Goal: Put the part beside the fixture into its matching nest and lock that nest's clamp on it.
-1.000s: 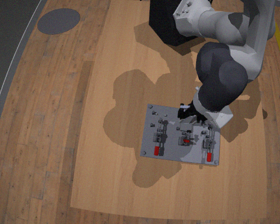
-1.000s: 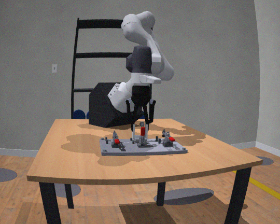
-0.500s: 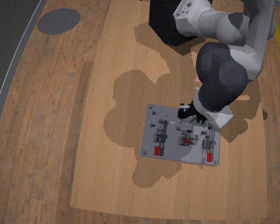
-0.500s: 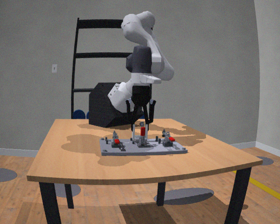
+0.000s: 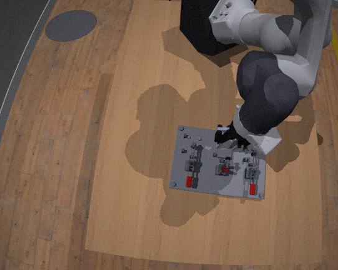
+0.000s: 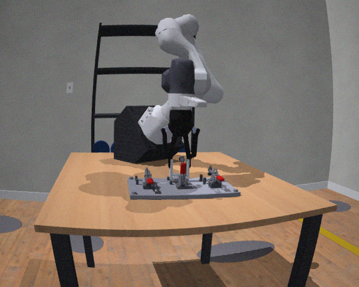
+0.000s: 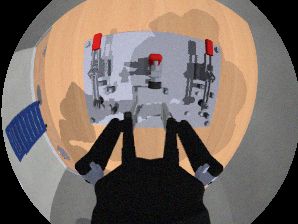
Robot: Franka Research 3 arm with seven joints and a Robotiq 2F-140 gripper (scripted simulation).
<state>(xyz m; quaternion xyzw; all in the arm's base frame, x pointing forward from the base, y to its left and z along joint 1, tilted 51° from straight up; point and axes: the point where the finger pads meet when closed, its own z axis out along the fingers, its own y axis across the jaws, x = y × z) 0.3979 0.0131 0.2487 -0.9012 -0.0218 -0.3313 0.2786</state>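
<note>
Now: hand 3 cm above the grey part. The rest, counted from my hand: grey fixture plate 6 cm ahead, 1 cm to the left, 5 cm below.
</note>
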